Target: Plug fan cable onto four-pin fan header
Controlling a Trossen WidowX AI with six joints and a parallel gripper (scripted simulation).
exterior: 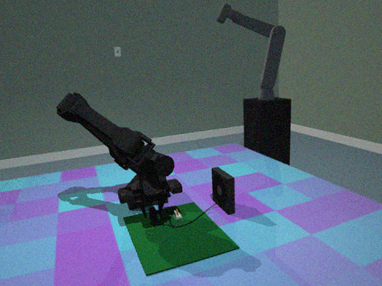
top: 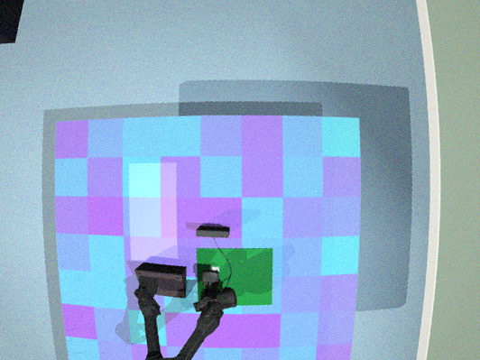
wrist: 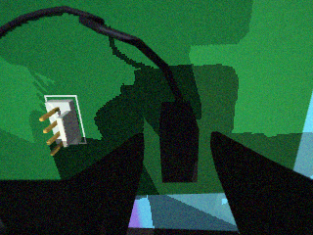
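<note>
Right now the white four-pin header is 1 cm ahead of my gripper tip, 8 cm to the left of it and 2 cm below it. Round my gripper tip: green board 9 cm ahead, 5 cm to the left, 3 cm below; then black fan 23 cm to the left, 4 cm above; then dark plug 1 cm ahead, 1 cm above.
</note>
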